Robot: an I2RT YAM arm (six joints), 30 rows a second.
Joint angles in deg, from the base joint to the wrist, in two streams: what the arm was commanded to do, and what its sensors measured. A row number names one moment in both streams.
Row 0, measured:
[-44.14, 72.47, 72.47, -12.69, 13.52, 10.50]
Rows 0 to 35, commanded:
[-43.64, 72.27, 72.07, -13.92, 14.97, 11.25]
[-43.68, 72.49, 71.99, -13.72, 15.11, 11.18]
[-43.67, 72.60, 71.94, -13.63, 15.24, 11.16]
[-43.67, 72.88, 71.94, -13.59, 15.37, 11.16]
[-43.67, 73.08, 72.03, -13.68, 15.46, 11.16]
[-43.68, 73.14, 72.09, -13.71, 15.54, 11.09]
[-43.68, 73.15, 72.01, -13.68, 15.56, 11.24]
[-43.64, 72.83, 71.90, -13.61, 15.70, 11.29]
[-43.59, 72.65, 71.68, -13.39, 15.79, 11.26]
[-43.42, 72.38, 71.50, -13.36, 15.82, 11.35]
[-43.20, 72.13, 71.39, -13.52, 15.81, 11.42]
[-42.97, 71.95, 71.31, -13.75, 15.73, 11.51]
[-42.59, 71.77, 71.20, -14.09, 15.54, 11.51]
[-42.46, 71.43, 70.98, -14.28, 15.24, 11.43]
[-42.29, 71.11, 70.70, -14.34, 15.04, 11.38]
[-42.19, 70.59, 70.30, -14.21, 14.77, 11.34]
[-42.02, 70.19, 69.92, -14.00, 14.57, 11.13]
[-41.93, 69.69, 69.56, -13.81, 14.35, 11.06]
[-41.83, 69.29, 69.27, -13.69, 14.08, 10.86]
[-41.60, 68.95, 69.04, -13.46, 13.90, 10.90]
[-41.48, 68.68, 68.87, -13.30, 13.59, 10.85]
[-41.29, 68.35, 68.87, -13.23, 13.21, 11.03]
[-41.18, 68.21, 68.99, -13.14, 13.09, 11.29]
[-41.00, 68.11, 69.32, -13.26, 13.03, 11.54]
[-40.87, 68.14, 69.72, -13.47, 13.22, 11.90]
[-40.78, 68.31, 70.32, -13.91, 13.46, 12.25]
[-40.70, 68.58, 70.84, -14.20, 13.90, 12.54]
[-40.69, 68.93, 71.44, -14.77, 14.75, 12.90]
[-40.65, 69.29, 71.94, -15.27, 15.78, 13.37]
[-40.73, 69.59, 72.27, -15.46, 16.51, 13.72]
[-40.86, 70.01, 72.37, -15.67, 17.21, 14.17]
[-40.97, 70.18, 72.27, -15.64, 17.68, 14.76]
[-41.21, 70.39, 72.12, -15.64, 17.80, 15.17]
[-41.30, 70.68, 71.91, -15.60, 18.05, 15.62]
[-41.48, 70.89, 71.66, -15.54, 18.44, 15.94]
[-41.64, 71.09, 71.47, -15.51, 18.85, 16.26]
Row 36, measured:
[-41.30, 70.32, 70.85, -14.57, 16.10, 14.13]
